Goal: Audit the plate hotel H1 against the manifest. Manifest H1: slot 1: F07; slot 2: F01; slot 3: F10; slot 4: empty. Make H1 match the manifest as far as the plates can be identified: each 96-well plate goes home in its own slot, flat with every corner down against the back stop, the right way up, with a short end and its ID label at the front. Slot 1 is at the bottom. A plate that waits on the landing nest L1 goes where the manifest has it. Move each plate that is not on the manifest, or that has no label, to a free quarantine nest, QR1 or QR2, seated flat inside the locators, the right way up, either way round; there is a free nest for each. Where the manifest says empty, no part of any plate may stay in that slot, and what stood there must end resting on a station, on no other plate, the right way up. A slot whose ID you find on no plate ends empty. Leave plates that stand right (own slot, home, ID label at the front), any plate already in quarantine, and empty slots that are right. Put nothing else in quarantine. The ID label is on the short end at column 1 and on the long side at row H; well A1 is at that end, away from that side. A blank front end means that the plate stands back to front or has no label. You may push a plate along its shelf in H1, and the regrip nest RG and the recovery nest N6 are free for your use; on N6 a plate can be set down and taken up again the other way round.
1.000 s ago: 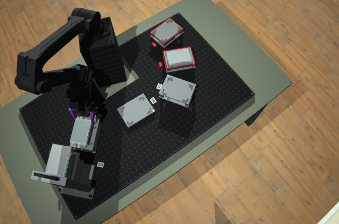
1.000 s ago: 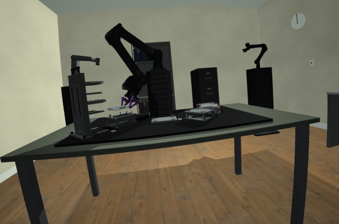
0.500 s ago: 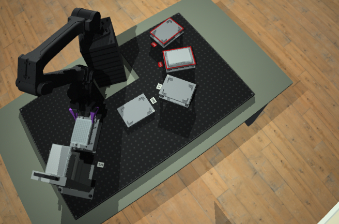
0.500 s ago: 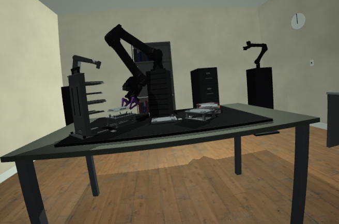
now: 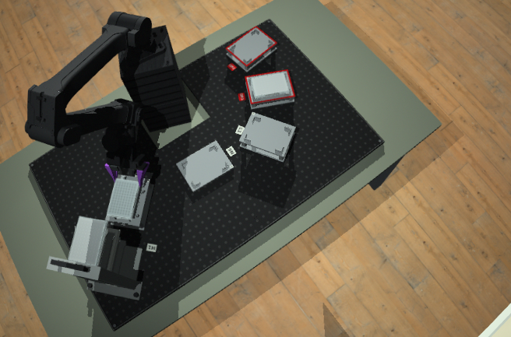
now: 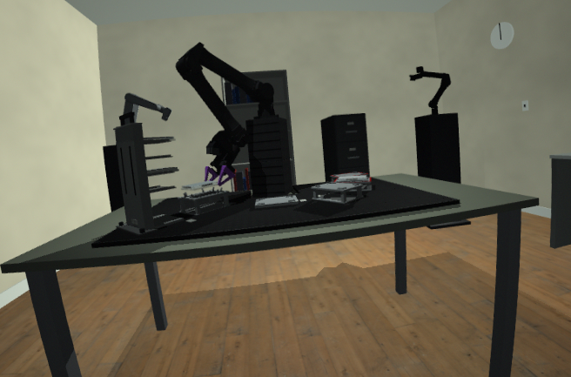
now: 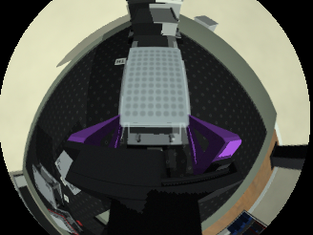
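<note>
Now: the regrip nest RG 40 mm below my hand, 40 mm ahead of it and 30 mm to the right of it. The rest, counted from my hand: plate hotel H1 (250 mm ahead, 190 mm to the right, 70 mm above); recovery nest N6 (250 mm to the left, 90 mm below, 30 mm ahead); grey 96-well plate (190 mm ahead, 190 mm above, 140 mm to the right).
</note>
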